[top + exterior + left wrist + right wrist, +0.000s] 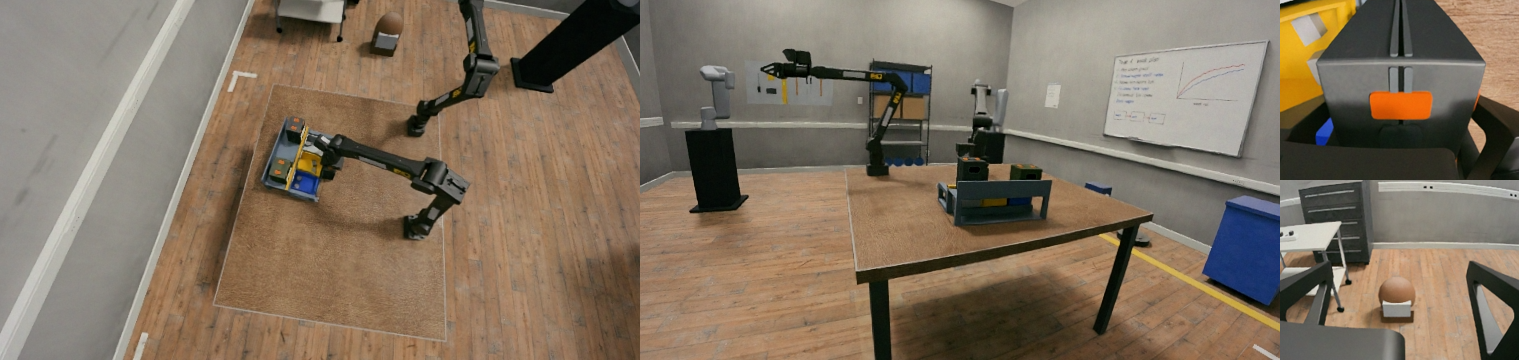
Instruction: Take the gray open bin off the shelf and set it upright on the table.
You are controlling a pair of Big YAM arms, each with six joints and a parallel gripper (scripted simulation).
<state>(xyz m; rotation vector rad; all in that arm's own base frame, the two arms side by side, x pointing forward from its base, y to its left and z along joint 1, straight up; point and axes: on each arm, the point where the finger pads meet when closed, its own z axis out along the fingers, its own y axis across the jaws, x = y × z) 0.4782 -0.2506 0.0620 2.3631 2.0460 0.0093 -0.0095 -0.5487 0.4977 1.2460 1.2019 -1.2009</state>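
The yellow bin is 13 cm ahead of my left hand, 1 cm to the right of it and 6 cm below it. From my left hand the other things lie so: gray open bin 12 cm ahead, 13 cm to the right, 6 cm below; then blue-gray shelf 16 cm ahead, 2 cm to the right, 4 cm below; then blue bin 14 cm ahead, 10 cm to the left, 6 cm below.
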